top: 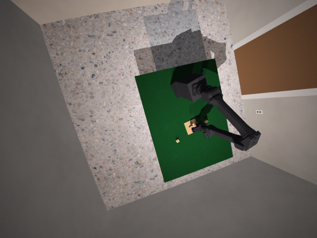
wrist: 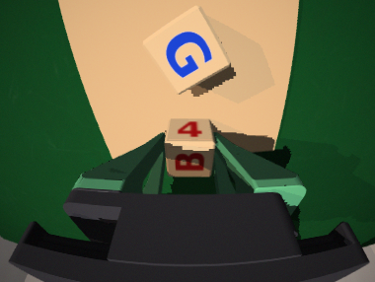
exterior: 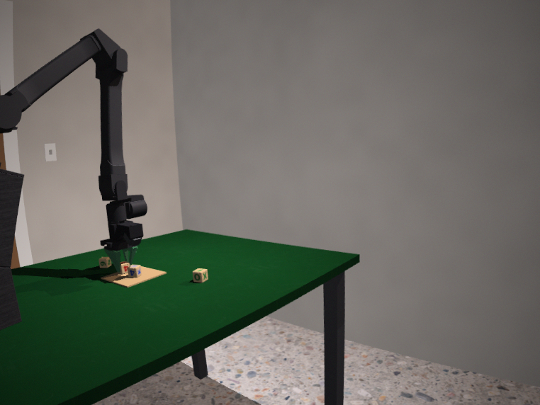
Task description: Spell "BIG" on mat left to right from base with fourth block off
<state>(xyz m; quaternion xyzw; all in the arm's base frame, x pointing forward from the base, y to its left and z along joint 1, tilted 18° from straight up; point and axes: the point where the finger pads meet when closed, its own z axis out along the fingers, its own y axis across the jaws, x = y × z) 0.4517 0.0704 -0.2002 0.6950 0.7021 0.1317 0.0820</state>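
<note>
The B block is right at my hand. The rest, counted from my hand: I block 120 mm to the left; then tan mat 50 mm to the right, 20 mm below.
</note>
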